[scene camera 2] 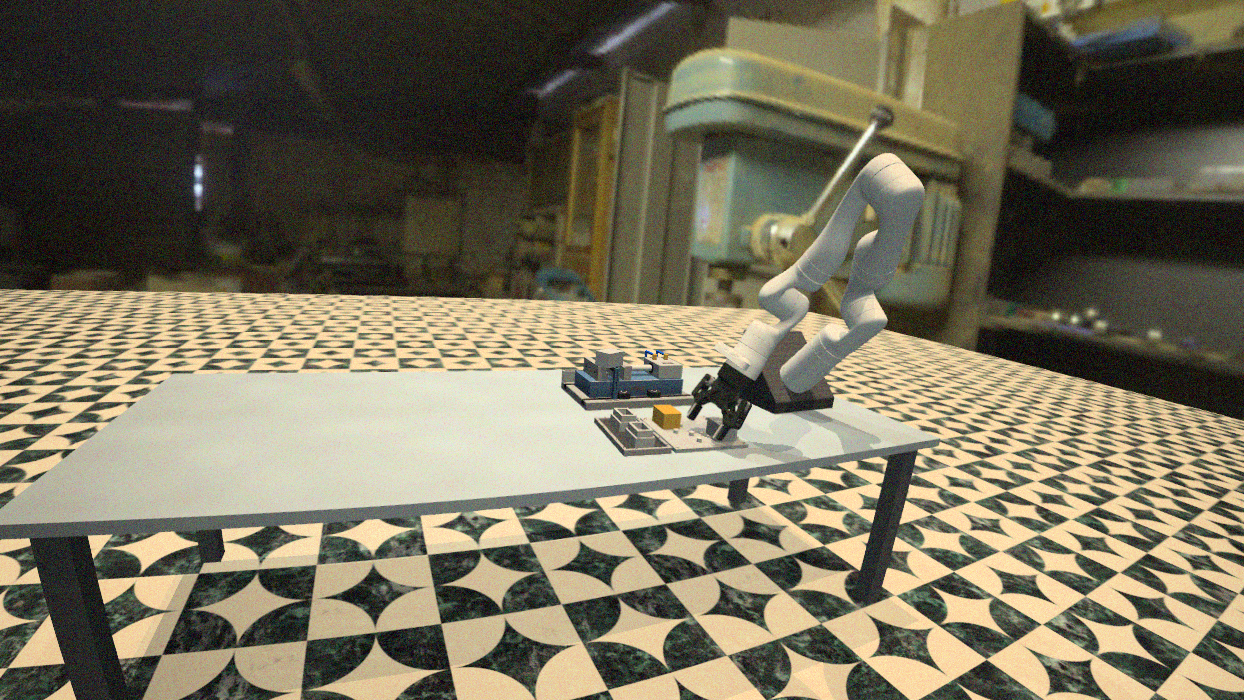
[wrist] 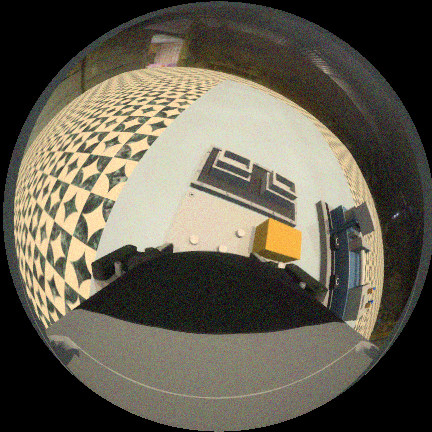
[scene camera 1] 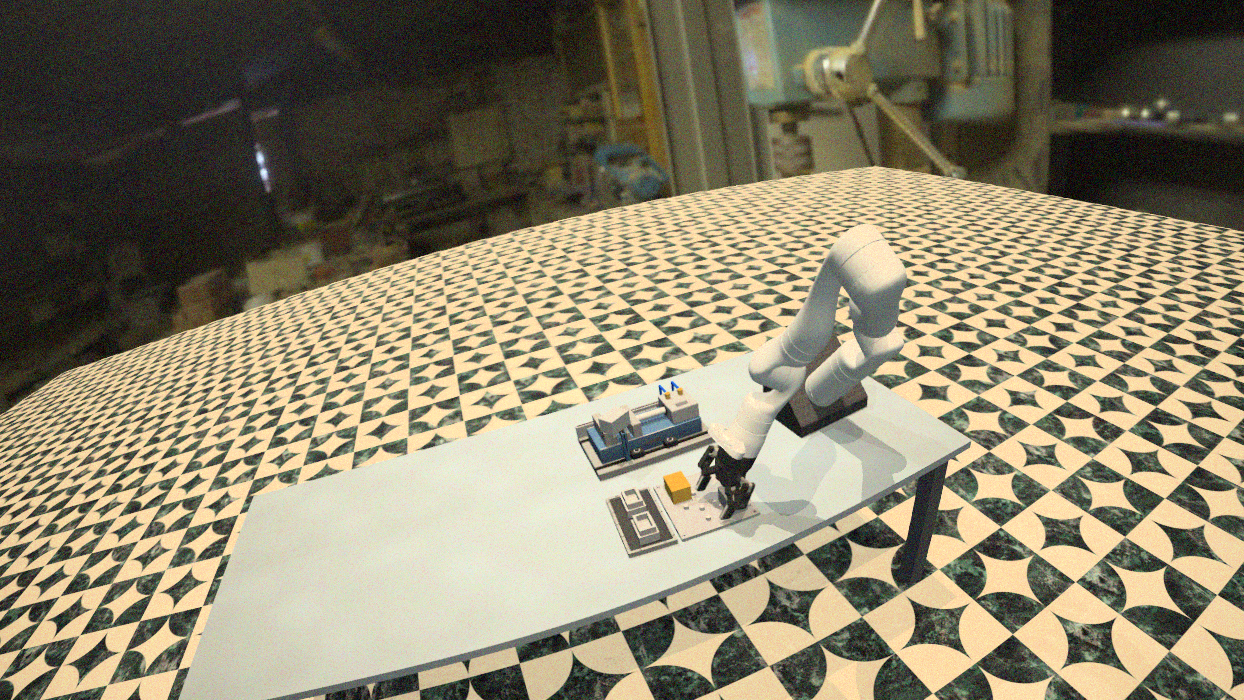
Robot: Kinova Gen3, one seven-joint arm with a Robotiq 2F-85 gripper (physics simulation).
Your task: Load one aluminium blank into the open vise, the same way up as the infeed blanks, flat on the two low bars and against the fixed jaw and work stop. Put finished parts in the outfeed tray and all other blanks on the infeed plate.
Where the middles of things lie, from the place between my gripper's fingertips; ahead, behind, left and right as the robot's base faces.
The pale infeed plate (scene camera 1: 692, 522) lies 4 cm to the right of my hand and 2 cm below it. The rest, counted from my hand: brass blank (wrist: 274, 240) 8 cm to the right, 4 cm ahead; dark outfeed tray (scene camera 1: 625, 529) 14 cm ahead, 4 cm to the right, 2 cm below.
